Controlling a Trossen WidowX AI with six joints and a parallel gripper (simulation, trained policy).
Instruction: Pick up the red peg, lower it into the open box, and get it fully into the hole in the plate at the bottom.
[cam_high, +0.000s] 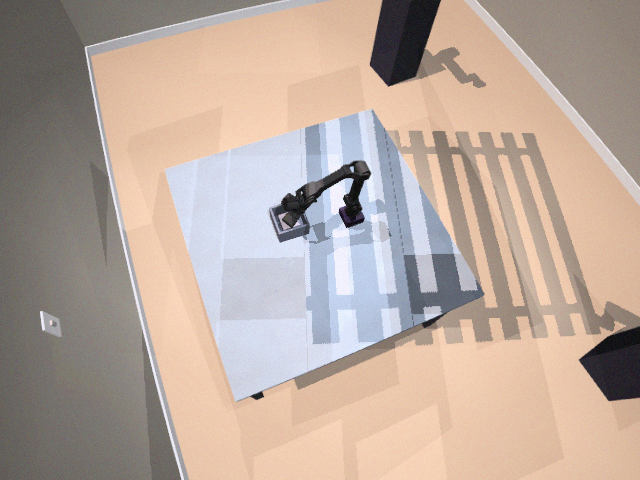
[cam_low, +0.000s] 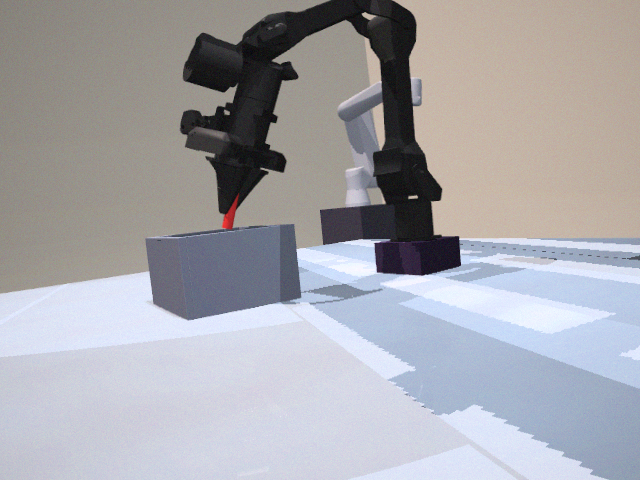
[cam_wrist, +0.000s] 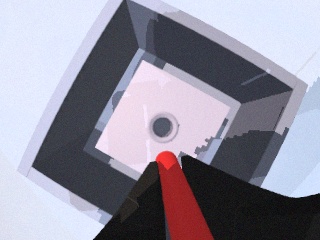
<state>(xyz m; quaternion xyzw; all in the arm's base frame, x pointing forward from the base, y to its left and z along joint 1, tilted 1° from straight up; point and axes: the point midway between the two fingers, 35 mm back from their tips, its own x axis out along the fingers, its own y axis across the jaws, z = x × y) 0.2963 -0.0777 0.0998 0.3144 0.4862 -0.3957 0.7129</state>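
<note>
The red peg lies 2 cm above my gripper tip, 1 cm to the left of it and 1 cm behind it. From my gripper tip the other things lie so: pale plate: 7 cm below, 2 cm to the right, 1 cm ahead; grey box: 9 cm below, 2 cm to the right, 1 cm ahead.
</note>
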